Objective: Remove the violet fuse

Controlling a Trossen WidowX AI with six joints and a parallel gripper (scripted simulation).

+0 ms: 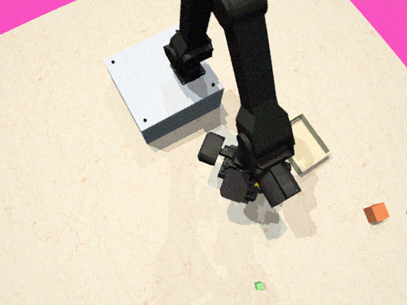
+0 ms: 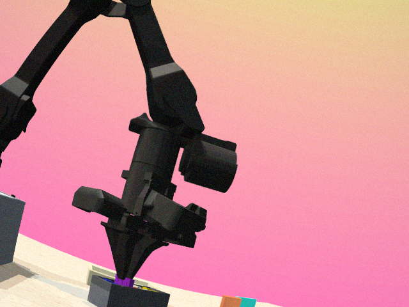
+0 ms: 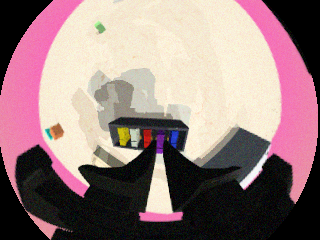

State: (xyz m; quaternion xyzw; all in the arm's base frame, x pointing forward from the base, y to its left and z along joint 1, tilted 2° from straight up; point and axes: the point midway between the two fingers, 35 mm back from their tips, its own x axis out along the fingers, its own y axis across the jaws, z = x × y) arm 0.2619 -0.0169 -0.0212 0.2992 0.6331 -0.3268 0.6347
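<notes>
Now: the red fuse 1 cm ahead of my gripper tip, 1 cm to the left of it and 2 cm below it. The rest, counted from my gripper tip: violet fuse: 1 cm below; yellow fuse: 5 cm ahead, 4 cm to the left, 2 cm below; blue fuse: 2 cm behind, 1 cm to the right, 2 cm below.
</notes>
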